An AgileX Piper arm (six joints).
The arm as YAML. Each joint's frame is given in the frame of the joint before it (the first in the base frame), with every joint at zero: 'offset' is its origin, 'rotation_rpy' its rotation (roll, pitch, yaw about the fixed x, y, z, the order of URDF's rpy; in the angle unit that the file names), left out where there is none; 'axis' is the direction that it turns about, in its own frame. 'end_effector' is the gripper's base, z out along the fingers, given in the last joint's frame.
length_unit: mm
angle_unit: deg
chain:
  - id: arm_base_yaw
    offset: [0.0, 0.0, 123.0]
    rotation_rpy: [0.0, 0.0, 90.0]
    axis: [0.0, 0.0, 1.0]
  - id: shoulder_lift
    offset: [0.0, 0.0, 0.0]
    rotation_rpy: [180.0, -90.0, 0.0]
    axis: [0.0, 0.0, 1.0]
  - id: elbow
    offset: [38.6, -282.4, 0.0]
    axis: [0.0, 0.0, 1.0]
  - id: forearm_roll
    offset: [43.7, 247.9, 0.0]
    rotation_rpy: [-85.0, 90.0, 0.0]
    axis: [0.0, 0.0, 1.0]
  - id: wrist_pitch
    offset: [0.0, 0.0, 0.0]
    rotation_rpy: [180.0, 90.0, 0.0]
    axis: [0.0, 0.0, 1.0]
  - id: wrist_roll
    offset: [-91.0, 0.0, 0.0]
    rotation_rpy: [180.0, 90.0, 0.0]
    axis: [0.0, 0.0, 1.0]
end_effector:
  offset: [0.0, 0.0, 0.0]
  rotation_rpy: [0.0, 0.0, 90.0]
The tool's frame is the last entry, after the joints.
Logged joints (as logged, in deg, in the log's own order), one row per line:
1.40 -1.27 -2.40 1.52 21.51 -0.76
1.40 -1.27 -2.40 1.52 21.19 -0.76
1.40 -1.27 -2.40 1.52 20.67 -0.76
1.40 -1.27 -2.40 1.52 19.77 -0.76
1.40 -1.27 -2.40 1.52 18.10 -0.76
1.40 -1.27 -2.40 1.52 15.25 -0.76
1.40 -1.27 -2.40 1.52 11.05 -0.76
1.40 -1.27 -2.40 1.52 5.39 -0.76
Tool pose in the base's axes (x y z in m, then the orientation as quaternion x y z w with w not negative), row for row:
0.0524 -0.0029 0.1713 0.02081 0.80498 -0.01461 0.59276
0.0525 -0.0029 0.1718 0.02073 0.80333 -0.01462 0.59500
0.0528 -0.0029 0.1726 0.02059 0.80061 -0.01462 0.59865
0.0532 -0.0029 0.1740 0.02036 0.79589 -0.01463 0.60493
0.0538 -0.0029 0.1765 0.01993 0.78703 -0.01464 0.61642
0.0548 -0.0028 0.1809 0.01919 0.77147 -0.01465 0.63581
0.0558 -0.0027 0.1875 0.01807 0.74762 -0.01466 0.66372
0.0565 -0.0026 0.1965 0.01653 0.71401 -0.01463 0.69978
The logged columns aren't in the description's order. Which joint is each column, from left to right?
Columns, left to right: wrist_roll, forearm_roll, arm_base_yaw, elbow, wrist_pitch, shoulder_lift.
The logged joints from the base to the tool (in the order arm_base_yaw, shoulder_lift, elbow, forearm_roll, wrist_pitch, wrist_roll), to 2 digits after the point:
-2.40 -0.76 1.52 -1.27 21.51 1.40
-2.40 -0.76 1.52 -1.27 21.19 1.40
-2.40 -0.76 1.52 -1.27 20.67 1.40
-2.40 -0.76 1.52 -1.27 19.77 1.40
-2.40 -0.76 1.52 -1.27 18.10 1.40
-2.40 -0.76 1.52 -1.27 15.25 1.40
-2.40 -0.76 1.52 -1.27 11.05 1.40
-2.40 -0.76 1.52 -1.27 5.39 1.40

